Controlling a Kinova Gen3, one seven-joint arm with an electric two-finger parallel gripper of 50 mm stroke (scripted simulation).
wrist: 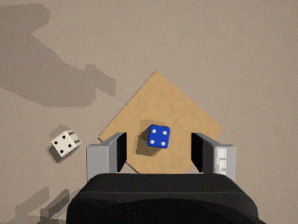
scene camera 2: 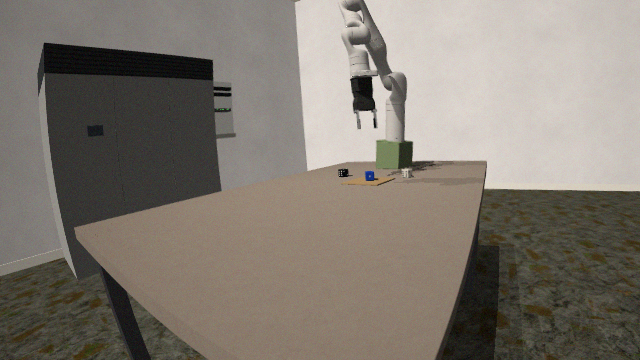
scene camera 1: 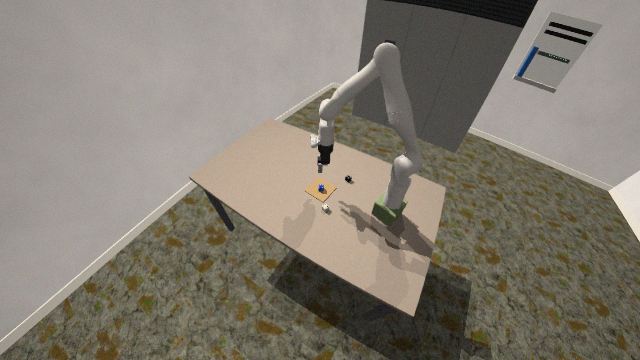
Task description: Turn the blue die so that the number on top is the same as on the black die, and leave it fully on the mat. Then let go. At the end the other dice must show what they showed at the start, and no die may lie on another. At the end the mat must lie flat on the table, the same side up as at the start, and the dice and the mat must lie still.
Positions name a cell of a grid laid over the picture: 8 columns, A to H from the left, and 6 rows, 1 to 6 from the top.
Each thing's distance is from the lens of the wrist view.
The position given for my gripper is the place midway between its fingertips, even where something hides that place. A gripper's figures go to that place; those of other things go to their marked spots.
my gripper (wrist: E4): 0.18 m
tan mat (wrist: E3): 0.35 m
